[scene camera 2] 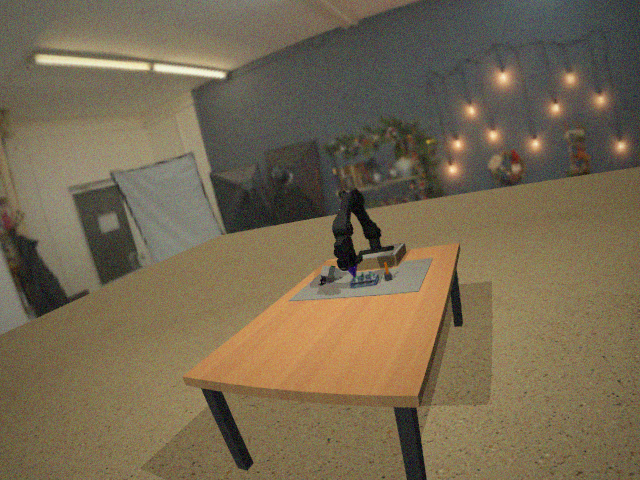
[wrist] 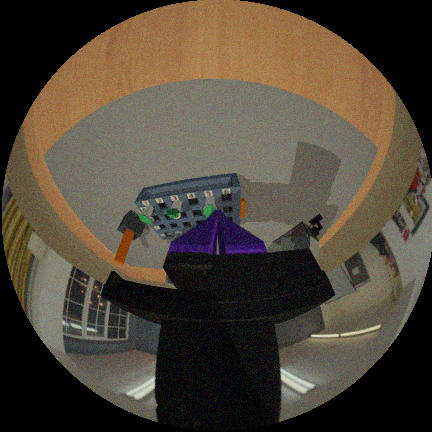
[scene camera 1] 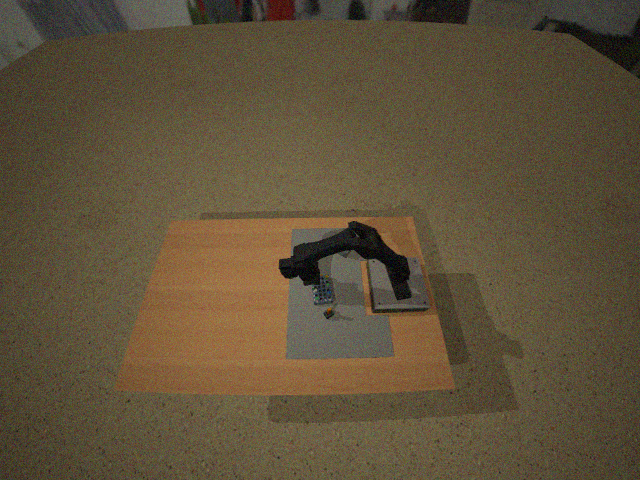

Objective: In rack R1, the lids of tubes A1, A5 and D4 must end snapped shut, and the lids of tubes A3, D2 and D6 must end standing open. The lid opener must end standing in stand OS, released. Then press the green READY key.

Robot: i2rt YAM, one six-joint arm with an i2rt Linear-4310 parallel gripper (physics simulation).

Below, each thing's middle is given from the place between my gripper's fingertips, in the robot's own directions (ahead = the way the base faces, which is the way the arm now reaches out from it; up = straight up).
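Position of the grey box with green button [wrist: 295, 238], counted from my hand: 10 mm below, 150 mm behind, 170 mm to the right.
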